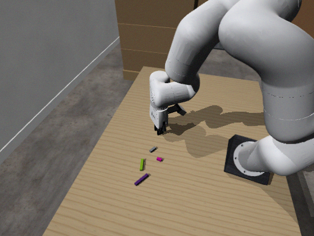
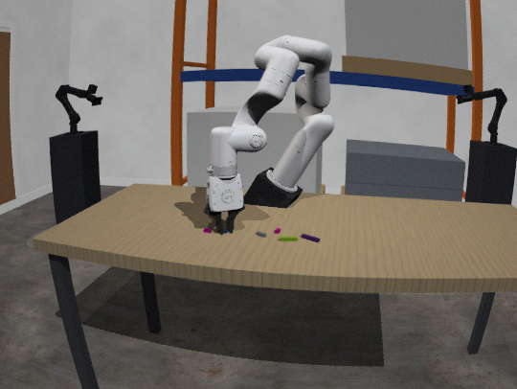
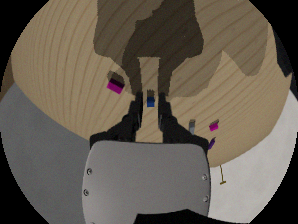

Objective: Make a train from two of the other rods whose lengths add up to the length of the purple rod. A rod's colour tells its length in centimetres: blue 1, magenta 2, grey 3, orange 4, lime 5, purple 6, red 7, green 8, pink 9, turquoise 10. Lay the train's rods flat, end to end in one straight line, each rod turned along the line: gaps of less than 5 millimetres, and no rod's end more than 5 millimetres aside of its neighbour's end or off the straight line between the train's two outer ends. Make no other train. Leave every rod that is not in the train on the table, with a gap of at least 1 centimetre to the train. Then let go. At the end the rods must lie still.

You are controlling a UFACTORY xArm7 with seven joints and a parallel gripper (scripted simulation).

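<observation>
Now: hand 2 cm above the blue rod. Round my hand: grey rod (11 cm to the left, 2 cm below, 1 cm ahead); lime rod (19 cm to the left, 5 cm ahead, 2 cm below); purple rod (25 cm to the left, 4 cm ahead, 2 cm below).
</observation>
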